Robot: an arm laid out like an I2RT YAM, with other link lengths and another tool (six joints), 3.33 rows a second.
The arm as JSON. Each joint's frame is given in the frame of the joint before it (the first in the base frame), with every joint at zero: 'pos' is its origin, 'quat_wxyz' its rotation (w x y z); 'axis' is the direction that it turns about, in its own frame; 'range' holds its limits. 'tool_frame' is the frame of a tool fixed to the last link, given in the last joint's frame.
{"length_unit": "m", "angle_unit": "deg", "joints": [
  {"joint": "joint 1", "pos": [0.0, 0.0, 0.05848], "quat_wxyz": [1.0, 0.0, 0.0, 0.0], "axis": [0.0, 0.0, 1.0], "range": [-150.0, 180.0]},
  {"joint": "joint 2", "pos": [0.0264, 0.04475, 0.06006], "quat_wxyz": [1.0, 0.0, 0.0, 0.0], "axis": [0.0, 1.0, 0.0], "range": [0.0, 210.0]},
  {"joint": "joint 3", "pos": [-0.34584, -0.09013, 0.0], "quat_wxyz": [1.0, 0.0, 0.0, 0.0], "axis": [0.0, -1.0, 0.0], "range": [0.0, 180.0]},
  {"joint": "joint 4", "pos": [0.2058, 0.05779, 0.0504], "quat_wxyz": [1.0, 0.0, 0.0, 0.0], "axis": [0.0, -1.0, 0.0], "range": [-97.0, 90.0]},
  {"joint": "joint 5", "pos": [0.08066, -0.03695, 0.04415], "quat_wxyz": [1.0, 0.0, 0.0, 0.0], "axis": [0.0, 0.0, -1.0], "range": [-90.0, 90.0]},
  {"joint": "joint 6", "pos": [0.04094, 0.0, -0.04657], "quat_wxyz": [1.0, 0.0, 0.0, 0.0], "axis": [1.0, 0.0, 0.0], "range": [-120.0, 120.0]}
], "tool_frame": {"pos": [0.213, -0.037, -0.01], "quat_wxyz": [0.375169, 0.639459, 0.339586, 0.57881]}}
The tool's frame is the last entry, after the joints.
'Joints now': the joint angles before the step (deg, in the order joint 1, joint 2, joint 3, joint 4, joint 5, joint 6). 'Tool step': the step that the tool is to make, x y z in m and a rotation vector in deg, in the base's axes. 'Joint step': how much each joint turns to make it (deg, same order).
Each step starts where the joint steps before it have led.
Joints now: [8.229, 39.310, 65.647, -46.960, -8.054, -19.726]
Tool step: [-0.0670, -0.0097, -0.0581, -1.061, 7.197, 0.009]
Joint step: [0.011, -8.305, -0.024, -15.558, 0.010, -0.017]
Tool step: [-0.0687, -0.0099, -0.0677, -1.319, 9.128, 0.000]
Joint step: [-0.022, -7.101, -0.027, -16.298, -0.019, -0.011]
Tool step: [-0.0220, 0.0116, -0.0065, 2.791, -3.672, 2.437]
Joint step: [0.019, -6.740, -0.610, -2.020, -3.263, 0.448]
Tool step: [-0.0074, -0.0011, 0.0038, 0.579, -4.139, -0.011]
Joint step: [-0.022, -4.125, -0.021, 0.070, 0.000, -0.023]
